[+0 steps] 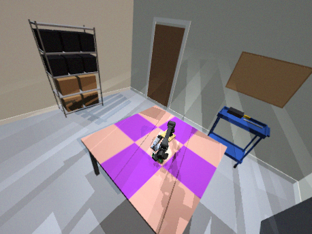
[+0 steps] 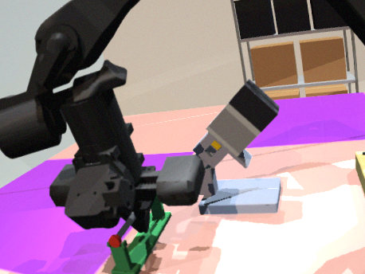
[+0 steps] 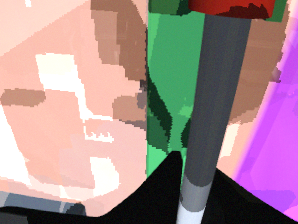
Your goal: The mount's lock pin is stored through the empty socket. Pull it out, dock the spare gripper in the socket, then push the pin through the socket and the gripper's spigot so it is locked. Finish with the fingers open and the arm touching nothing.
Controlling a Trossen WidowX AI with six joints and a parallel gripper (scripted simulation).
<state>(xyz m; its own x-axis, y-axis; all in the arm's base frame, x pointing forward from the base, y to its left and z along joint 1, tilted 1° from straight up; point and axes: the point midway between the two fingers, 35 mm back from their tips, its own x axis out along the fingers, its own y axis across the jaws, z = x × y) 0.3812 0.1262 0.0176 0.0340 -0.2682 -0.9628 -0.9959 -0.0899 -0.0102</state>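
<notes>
Right now my gripper tip is 10 mm to the right of the green cradle and 10 mm below it. Round my gripper tip: spare gripper: 110 mm to the right, 110 mm behind, 100 mm above; mount: 100 mm to the right, 90 mm behind, 40 mm above.
</notes>
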